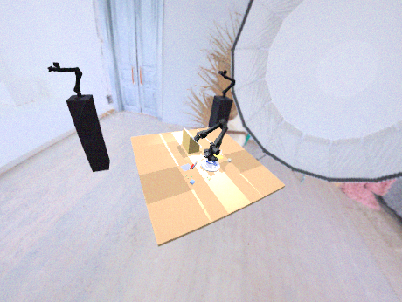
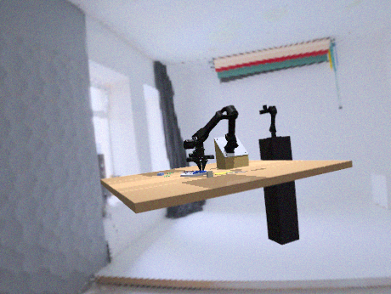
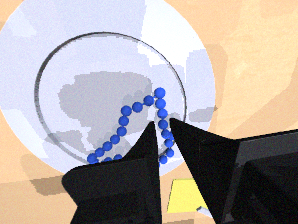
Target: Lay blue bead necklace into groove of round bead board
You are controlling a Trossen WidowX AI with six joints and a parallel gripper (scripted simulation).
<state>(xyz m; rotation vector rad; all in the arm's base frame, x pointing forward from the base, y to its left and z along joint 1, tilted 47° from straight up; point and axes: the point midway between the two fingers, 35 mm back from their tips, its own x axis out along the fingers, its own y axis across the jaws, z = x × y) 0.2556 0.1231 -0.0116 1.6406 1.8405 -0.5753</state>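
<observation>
My gripper tip is now 5 cm short of the round bead board, 1 cm to the left of it and 1 cm above it. Also, from my gripper tip: yellow flat piece (15 cm to the left, 8 cm behind, 1 cm below); red-and-grey object (19 cm to the right, 2 cm ahead, 1 cm below); white cylinder (23 cm to the left, 5 cm ahead).
</observation>
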